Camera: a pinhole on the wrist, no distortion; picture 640 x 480 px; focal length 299.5 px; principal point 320.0 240.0 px. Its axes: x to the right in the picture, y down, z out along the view. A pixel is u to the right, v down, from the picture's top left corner.
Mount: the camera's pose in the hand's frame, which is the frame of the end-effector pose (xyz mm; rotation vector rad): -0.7 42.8 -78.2 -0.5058 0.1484 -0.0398
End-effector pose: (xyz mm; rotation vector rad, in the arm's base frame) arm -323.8 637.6 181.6 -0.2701 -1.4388 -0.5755
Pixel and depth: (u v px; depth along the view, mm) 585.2 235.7 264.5
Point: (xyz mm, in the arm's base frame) -341.9 767.2 486.8
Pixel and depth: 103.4 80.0 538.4
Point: -783.3 1060.0 -26.9
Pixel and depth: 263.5 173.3 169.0
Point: -352.1 762.9 202.3
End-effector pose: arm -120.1 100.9 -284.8 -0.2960 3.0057 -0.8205
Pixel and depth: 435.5 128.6 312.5
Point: -283.2 22.9 -520.4
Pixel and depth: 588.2 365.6 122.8
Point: -269.9 200.3 -339.9
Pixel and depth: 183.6 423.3 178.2
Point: -106.2 288.0 -431.7
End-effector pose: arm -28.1 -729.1 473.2 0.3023 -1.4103 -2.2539
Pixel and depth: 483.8 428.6 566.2
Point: -290.7 -987.2 1121.5
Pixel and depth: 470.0 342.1 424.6
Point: -250.9 -844.4 892.7
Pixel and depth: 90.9 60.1 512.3
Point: 19.4 -147.7 753.5
